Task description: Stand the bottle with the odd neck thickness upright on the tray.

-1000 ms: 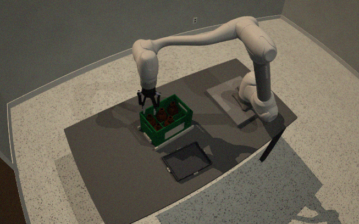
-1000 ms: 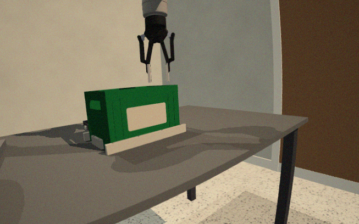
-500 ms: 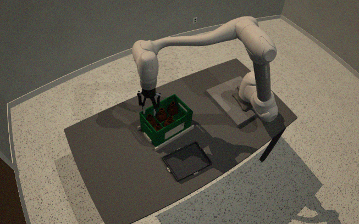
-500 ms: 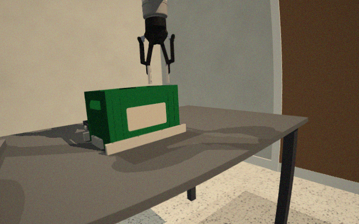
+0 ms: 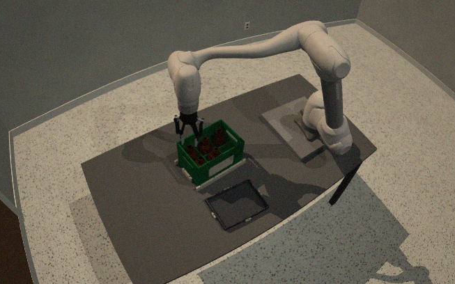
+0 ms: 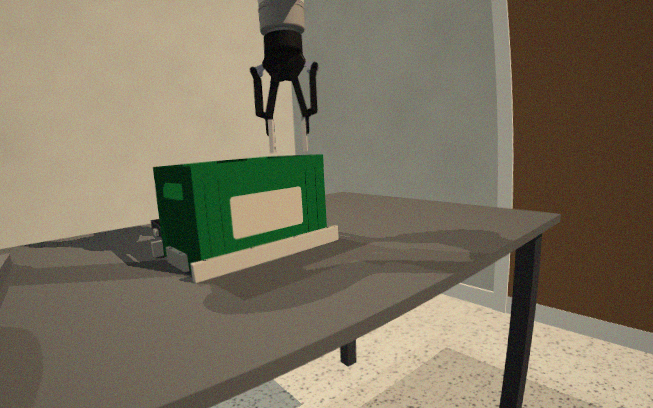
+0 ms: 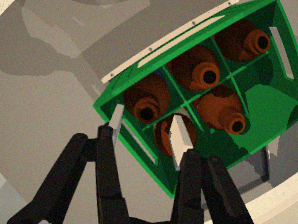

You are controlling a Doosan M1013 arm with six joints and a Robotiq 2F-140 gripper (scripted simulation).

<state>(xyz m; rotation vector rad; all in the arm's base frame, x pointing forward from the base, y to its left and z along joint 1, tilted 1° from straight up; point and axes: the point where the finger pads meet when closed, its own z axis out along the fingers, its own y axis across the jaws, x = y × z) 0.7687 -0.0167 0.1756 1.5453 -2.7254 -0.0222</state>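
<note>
Right now my hand is 2 cm past the bottle, 8 cm to the right of it and 13 cm above it. The rest, counted from my hand: crate: 10 cm behind, 2 cm to the left, 13 cm below; black tray: 12 cm behind, 30 cm to the left, 20 cm below.
</note>
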